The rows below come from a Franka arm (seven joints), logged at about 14 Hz.
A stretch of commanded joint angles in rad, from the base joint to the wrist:
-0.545 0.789 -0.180 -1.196 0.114 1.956 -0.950
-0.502 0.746 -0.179 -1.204 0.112 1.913 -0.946
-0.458 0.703 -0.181 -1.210 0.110 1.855 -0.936
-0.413 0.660 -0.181 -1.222 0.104 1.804 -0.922
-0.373 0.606 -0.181 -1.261 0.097 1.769 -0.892
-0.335 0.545 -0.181 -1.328 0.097 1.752 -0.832
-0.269 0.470 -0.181 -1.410 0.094 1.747 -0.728
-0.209 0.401 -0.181 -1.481 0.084 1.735 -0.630
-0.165 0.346 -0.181 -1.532 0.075 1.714 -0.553
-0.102 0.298 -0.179 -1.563 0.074 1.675 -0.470
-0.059 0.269 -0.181 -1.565 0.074 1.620 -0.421
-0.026 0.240 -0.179 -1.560 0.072 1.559 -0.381
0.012 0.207 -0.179 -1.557 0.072 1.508 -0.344
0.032 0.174 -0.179 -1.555 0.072 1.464 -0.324
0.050 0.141 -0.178 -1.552 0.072 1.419 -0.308
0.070 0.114 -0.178 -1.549 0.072 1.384 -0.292
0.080 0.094 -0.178 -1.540 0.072 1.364 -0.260
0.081 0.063 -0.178 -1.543 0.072 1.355 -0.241
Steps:
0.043 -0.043 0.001 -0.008 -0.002 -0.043 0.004
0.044 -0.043 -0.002 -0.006 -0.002 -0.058 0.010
0.045 -0.043 0.000 -0.012 -0.006 -0.051 0.014
0.040 -0.054 0.000 -0.039 -0.007 -0.035 0.030
0.038 -0.061 0.000 -0.067 0.000 -0.017 0.060
0.066 -0.075 0.000 -0.082 -0.003 -0.005 0.104
0.060 -0.069 0.000 -0.071 -0.010 -0.012 0.098
0.044 -0.055 0.000 -0.051 -0.009 -0.021 0.077
0.063 -0.048 0.002 -0.031 -0.001 -0.039 0.083
0.043 -0.029 -0.002 -0.002 0.000 -0.055 0.049
0.033 -0.029 0.002 0.005 -0.002 -0.061 0.040
0.038 -0.033 0.000 0.003 0.000 -0.051 0.037
0.020 -0.033 0.000 0.002 0.000 -0.044 0.020
0.018 -0.033 0.001 0.003 0.000 -0.045 0.016
0.020 -0.027 0.000 0.003 0.000 -0.035 0.016
0.010 -0.020 0.000 0.009 0.000 -0.020 0.032
0.001 -0.031 0.000 -0.003 0.000 -0.009 0.019

